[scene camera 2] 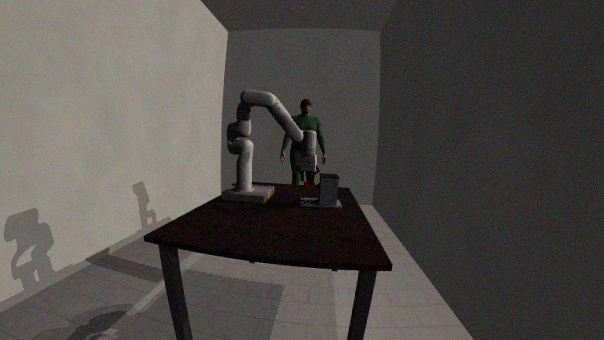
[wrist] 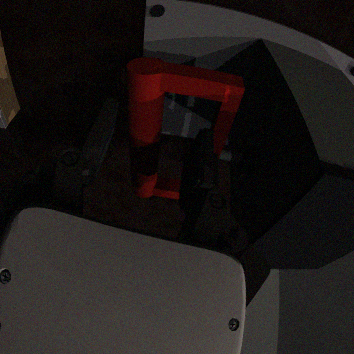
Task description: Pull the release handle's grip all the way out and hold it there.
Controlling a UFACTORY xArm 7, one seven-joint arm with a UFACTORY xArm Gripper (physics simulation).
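The red release handle (scene camera 2: 309,184) (wrist: 146,110) is a loop with a thick round grip bar on its left in the wrist view, and two arms reach right towards the dark side of the grey housing (scene camera 2: 328,190). My gripper (scene camera 2: 310,177) (wrist: 154,128) is partly open. In the wrist view one finger is left of the grip bar with a gap, and the other is to its right, inside the loop. The grip bar stands between the fingers and is not clamped. The right finger hides part of the lower arm. How far out the handle stands is hard to tell.
The housing stands on a light grey base plate (scene camera 2: 320,205) (wrist: 210,16) on the dark table (scene camera 2: 270,227). The arm's mounting block (scene camera 2: 245,196) (wrist: 7,87) is at the left. A person in green (scene camera 2: 310,122) stands behind the table.
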